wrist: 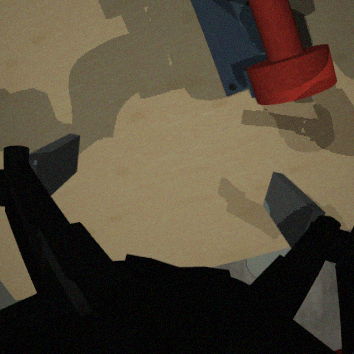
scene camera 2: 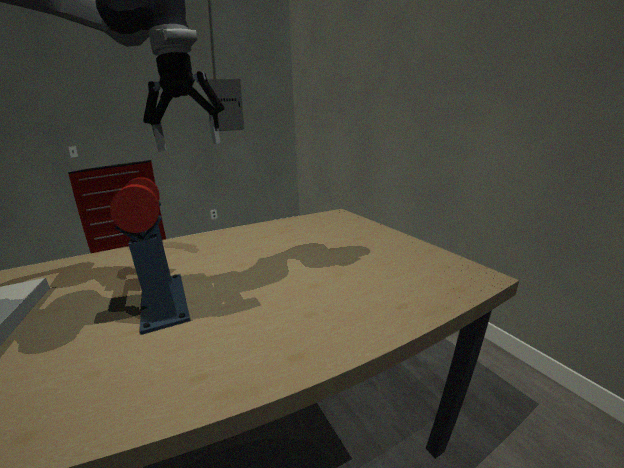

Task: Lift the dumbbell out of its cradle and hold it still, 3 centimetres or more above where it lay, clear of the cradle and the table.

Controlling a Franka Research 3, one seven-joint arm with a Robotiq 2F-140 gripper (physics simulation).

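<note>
A red dumbbell (scene camera 2: 135, 207) (wrist: 292, 75) rests on top of a tall blue cradle (scene camera 2: 152, 277) (wrist: 220, 50). In the scene view its round end faces the camera. In the wrist view it lies at the top right, with one end weight and part of the handle showing; the rest is cut off by the frame edge. My gripper (scene camera 2: 186, 142) (wrist: 174, 170) is wide open and empty. It hangs above the dumbbell's height, pointing down, and in the scene view appears up and to the right of it. The fingers touch nothing.
The cradle's base is on the wooden table (scene camera 2: 327, 322) (wrist: 165, 200). A pale flat-topped object (scene camera 2: 25, 302) shows at the table's left in the scene view. A red drawer cabinet (scene camera 2: 83, 201) stands behind the table, and a grey box (scene camera 2: 232, 108) hangs on the wall.
</note>
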